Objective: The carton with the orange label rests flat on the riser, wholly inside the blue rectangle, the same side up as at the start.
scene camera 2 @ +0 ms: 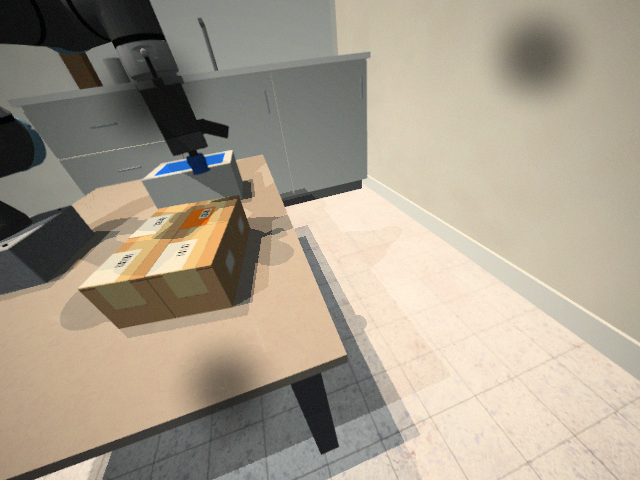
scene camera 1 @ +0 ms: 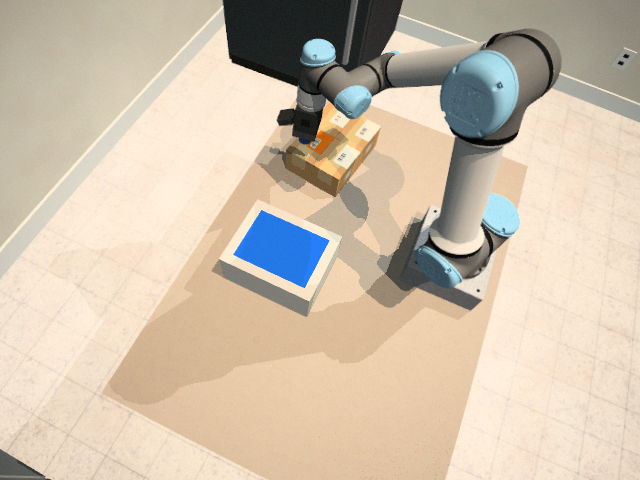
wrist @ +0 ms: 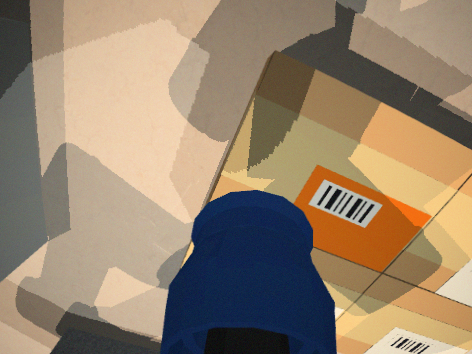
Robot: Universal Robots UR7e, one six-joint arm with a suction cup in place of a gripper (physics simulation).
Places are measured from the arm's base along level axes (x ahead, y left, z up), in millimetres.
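Pixels of known places: hand at its tool point: (scene camera 2: 201,171) (wrist: 251,243).
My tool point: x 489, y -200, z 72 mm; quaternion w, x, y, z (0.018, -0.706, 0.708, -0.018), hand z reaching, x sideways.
Ahead of a thing's pixels: the offset from my tool point to its top centre. "spot": to the spot under its first point. Level surfaces: height alone.
The carton with the orange label @(spot: dx -38, dy -66, dz -68 mm) (scene camera 1: 321,141) (scene camera 2: 197,219) (wrist: 367,245) stands flat on the table at a corner of a tight block of several cartons, label side up. My suction gripper (scene camera 1: 304,140) (scene camera 2: 197,164) (wrist: 252,215) has a dark blue cup pointing down. It is off and holds nothing, so it is open. In scene camera 2 a gap shows between the cup and the carton tops. In the wrist view the cup covers part of the carton's edge beside the label. The blue rectangle @(dx -24, dy +328, dz -41 mm) (scene camera 1: 281,248) (scene camera 2: 170,166) lies on top of the pale riser @(dx -24, dy +328, dz -41 mm) (scene camera 1: 264,296) (scene camera 2: 164,195), apart from the cartons.
Cartons with white labels (scene camera 1: 345,156) (scene camera 2: 180,253) (wrist: 407,342) press against the orange-labelled one. The arm's base block (scene camera 1: 443,290) (scene camera 2: 56,253) stands on the table @(dz -162 mm) (scene camera 1: 356,403) (scene camera 2: 129,372) beyond the riser. A dark cabinet (scene camera 1: 284,36) stands behind the table.
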